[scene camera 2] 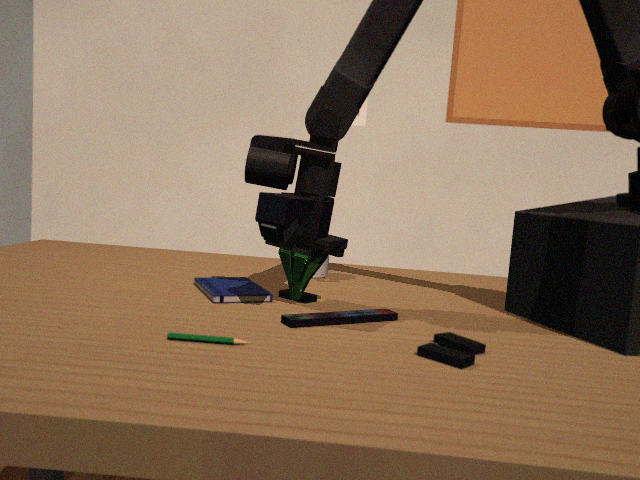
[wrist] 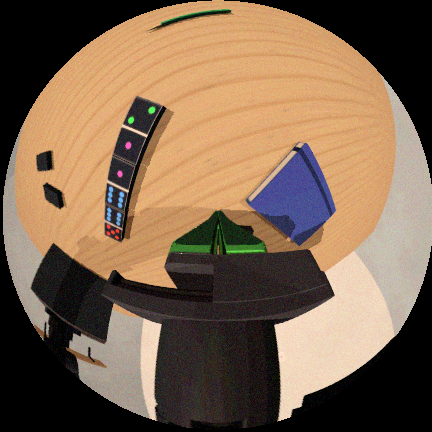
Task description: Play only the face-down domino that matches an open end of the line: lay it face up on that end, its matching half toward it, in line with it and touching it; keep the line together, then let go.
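Places are measured from the arm's base along level axes (x down, y ahead, z right), in metres.
Pixels of known places: gripper, fingertip midpoint: [scene camera 2: 295, 300] [wrist: 217, 215].
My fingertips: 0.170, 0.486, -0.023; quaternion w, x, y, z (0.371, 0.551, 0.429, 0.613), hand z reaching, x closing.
Ahead of a thing's pixels: the offset from my fingertips to its top centre, as dx, dy, dz.
The line of three face-up dominoes @[-0.004, -0.074, -0.076] [scene camera 2: 339, 318] [wrist: 119, 175] lies joined end to end. In the wrist view its far end shows two green pips and its near end red pips that read as five; pink ones and blue sixes lie between. My gripper [scene camera 2: 296, 297] [wrist: 217, 215] is shut with nothing between its green fingers. Its tips are down at a face-down domino @[-0.004, +0.002, +0.033] [scene camera 2: 310, 298] [wrist: 246, 230], which lies flat beside the line and is mostly hidden behind the fingers in the wrist view. Two more face-down dominoes @[-0.004, -0.193, -0.195] [scene camera 2: 445, 355] @[-0.004, -0.213, -0.141] [scene camera 2: 459, 343] [wrist: 44, 161] [wrist: 53, 195] lie apart from the line.
A blue notebook @[-0.006, +0.103, +0.033] [scene camera 2: 232, 289] [wrist: 295, 195] lies close to the gripper, on the side away from the line. A green pencil @[-0.001, +0.055, -0.223] [scene camera 2: 201, 338] [wrist: 197, 16] lies beyond the line's green end. A white object @[-0.069, +0.012, +0.241] [scene camera 2: 323, 268] stands behind the fingers. The black base block [scene camera 2: 571, 273] stands at the right.
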